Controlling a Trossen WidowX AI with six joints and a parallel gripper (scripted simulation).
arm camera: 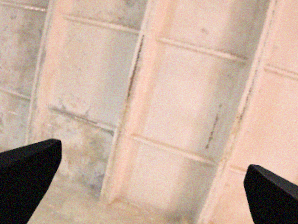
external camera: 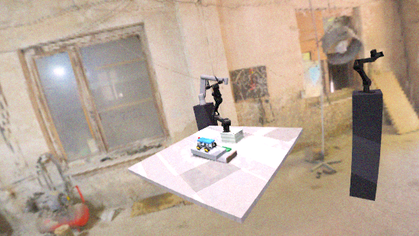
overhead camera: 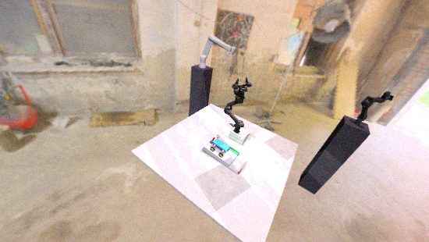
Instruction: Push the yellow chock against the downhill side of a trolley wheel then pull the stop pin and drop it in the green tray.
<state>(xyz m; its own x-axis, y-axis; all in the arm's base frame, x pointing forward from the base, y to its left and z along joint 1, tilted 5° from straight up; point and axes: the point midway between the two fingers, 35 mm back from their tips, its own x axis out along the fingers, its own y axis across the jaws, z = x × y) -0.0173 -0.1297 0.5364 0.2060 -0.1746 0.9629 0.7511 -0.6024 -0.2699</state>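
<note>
Now: the yellow chock 24 cm ahead of my gripper tip, 2 cm to the right of it and 66 cm below it. Round my gripper tip: trolley: 37 cm ahead, 12 cm to the left, 58 cm below; then green tray: 24 cm ahead, 20 cm to the left, 69 cm below; then stop pin: 36 cm ahead, 1 cm to the left, 56 cm below.
</note>
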